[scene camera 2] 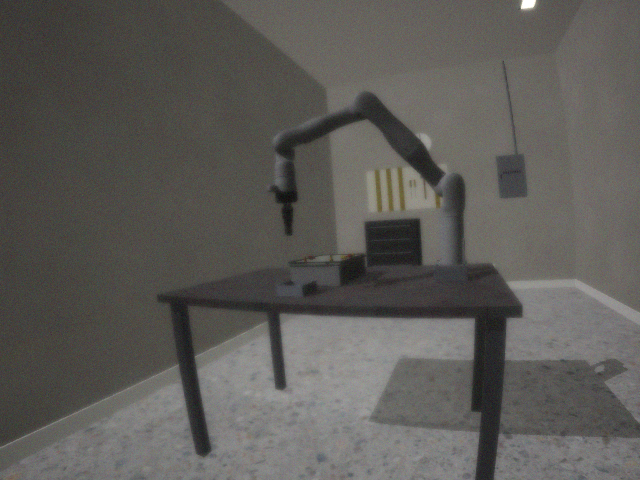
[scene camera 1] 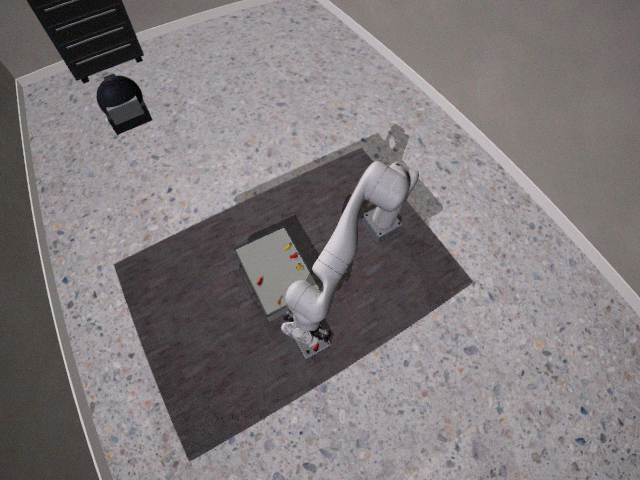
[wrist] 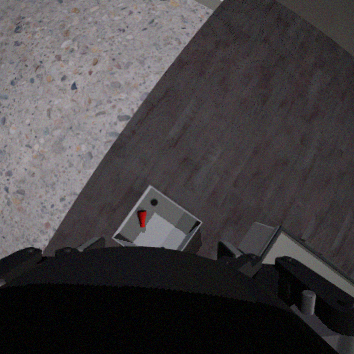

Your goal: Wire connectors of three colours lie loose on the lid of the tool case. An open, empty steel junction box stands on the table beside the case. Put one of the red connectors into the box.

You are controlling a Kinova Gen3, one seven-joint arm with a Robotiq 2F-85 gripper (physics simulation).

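Where they show: gripper, fingertip midpoint: point(scene camera 2: 288, 235); arm's base at its link origin: point(scene camera 2: 451, 263) point(scene camera 1: 383, 219).
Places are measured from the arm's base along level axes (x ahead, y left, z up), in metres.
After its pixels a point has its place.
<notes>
The open steel junction box point(scene camera 1: 309, 354) {x 0.566, y 0.250, z -0.058 m} point(scene camera 2: 290, 290) {x 0.533, y 0.265, z -0.038 m} point(wrist: 172, 210) {x 0.566, y 0.203, z -0.058 m} stands beside the tool case point(scene camera 1: 268, 268) {x 0.511, y -0.084, z 0.030 m} point(scene camera 2: 315, 272) {x 0.506, y 0.079, z -0.006 m} point(wrist: 296, 251) {x 0.598, y 0.025, z 0.031 m}. A red connector point(scene camera 1: 315, 347) {x 0.535, y 0.244, z -0.046 m} point(wrist: 142, 219) {x 0.530, y 0.242, z -0.047 m} lies inside the box, near one wall in the wrist view. My gripper point(scene camera 2: 287, 233) {x 0.548, y 0.209, z 0.141 m} point(wrist: 160, 252) {x 0.548, y 0.209, z 0.141 m} is open with nothing between its fingers, well above the box. Two more red connectors point(scene camera 1: 260, 280) {x 0.563, y -0.057, z 0.041 m} point(scene camera 1: 294, 255) {x 0.405, y -0.065, z 0.045 m} lie on the case lid, with two yellow ones point(scene camera 1: 287, 246) {x 0.405, y -0.112, z 0.043 m} point(scene camera 1: 299, 267) {x 0.418, y -0.016, z 0.040 m} and an orange one point(scene camera 1: 279, 300) {x 0.554, y 0.048, z 0.053 m}. The arm hides part of the lid and box in scene camera 1.
The dark table point(scene camera 1: 206, 361) {x 0.885, y 0.051, z -0.060 m} point(scene camera 2: 392, 297) {x 0.200, y 0.284, z -0.059 m} point(wrist: 250, 125) {x 0.772, y 0.145, z -0.059 m} carries the case, the box and the arm's base point(scene camera 1: 382, 227) {x 0.034, y 0.030, z 0.009 m} point(scene camera 2: 451, 271) {x 0.007, y 0.060, z -0.022 m}. The case stands higher than the box. The box is near one long table edge.
</notes>
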